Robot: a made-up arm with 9 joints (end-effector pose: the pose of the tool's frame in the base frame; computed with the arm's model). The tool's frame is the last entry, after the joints.
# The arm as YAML. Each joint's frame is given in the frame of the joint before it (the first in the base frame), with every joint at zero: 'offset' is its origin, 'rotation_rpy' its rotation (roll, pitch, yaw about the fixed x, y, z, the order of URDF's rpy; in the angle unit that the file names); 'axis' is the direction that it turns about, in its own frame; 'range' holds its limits. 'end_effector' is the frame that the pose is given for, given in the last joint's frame.
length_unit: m
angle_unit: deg
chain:
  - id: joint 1
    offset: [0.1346, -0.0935, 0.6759]
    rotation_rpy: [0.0, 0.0, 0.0]
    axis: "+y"
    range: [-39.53, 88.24]
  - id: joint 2
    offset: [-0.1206, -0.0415, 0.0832]
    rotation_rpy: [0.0, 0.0, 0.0]
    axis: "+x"
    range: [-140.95, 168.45]
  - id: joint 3
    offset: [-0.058, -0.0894, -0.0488]
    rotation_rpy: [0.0, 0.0, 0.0]
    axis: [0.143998, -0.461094, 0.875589]
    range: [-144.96, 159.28]
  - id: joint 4
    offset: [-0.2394, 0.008, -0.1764]
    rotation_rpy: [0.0, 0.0, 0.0]
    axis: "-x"
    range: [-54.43, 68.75]
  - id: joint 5
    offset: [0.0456, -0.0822, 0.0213]
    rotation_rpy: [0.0, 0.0, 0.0]
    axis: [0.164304, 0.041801, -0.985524]
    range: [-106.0, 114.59]
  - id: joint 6
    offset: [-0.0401, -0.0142, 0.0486]
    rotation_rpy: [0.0, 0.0, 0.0]
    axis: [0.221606, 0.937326, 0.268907]
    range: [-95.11, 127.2]
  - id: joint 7
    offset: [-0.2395, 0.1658, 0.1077]
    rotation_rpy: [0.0, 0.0, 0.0]
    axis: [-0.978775, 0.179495, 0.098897]
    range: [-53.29, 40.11]
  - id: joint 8
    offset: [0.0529, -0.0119, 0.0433]
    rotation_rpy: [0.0, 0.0, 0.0]
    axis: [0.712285, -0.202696, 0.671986]
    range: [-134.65, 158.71]
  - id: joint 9
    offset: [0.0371, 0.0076, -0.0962]
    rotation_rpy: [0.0, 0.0, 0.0]
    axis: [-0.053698, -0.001, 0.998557]
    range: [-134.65, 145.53]
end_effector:
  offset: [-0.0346, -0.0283, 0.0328]
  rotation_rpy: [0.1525, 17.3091, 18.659]
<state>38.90 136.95 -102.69 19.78 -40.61 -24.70 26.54 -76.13 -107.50</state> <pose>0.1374 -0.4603 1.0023 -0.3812 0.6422 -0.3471 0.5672</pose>
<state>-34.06 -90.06 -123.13 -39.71 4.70 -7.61 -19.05 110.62 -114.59</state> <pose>0.3190 -0.0156 0.5515 0.2607 -0.8251 -0.0966 0.4918</pose>
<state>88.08 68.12 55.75 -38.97 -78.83 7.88 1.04 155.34 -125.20</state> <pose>-0.4674 -0.0526 0.7199 0.4924 0.1137 0.8392 0.2010</pose>
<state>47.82 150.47 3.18 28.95 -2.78 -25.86 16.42 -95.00 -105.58</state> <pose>-0.1231 -0.0071 1.2874 0.3622 -0.5904 0.7191 0.0555</pose>
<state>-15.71 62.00 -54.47 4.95 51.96 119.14 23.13 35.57 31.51</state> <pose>-0.1622 -0.2640 0.6126 0.9780 -0.0347 0.2058 0.0045</pose>
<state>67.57 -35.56 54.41 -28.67 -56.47 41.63 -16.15 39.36 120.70</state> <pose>0.2104 -0.6021 1.0405 -0.7024 0.3564 -0.3889 0.4778</pose>
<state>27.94 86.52 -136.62 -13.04 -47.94 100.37 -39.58 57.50 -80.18</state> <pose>0.1704 -0.1839 0.6753 -0.1979 -0.4099 0.2281 0.8607</pose>
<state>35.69 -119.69 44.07 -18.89 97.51 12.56 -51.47 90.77 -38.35</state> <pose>0.0518 0.0221 0.9913 0.2329 -0.0246 0.3266 0.9157</pose>
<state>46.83 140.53 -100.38 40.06 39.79 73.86 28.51 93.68 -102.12</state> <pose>0.3117 -0.1219 0.6546 -0.0384 -0.5999 0.0203 0.7989</pose>
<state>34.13 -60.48 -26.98 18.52 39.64 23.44 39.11 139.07 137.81</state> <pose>-0.1171 0.0632 0.7162 0.1385 -0.1207 0.9772 0.1063</pose>
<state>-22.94 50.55 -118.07 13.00 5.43 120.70 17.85 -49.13 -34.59</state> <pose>-0.0047 -0.2312 0.6594 0.2881 0.9063 0.3064 0.0419</pose>
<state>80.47 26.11 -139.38 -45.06 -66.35 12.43 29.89 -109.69 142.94</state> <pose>0.5321 0.0976 0.8629 -0.5679 -0.7526 0.0996 0.3181</pose>
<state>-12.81 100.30 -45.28 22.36 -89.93 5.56 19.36 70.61 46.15</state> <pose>-0.4204 -0.3053 0.6570 -0.2286 0.4782 -0.8051 0.2663</pose>
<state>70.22 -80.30 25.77 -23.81 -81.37 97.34 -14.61 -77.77 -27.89</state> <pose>0.3425 -0.1587 1.1345 0.6281 -0.0384 -0.7388 0.2411</pose>
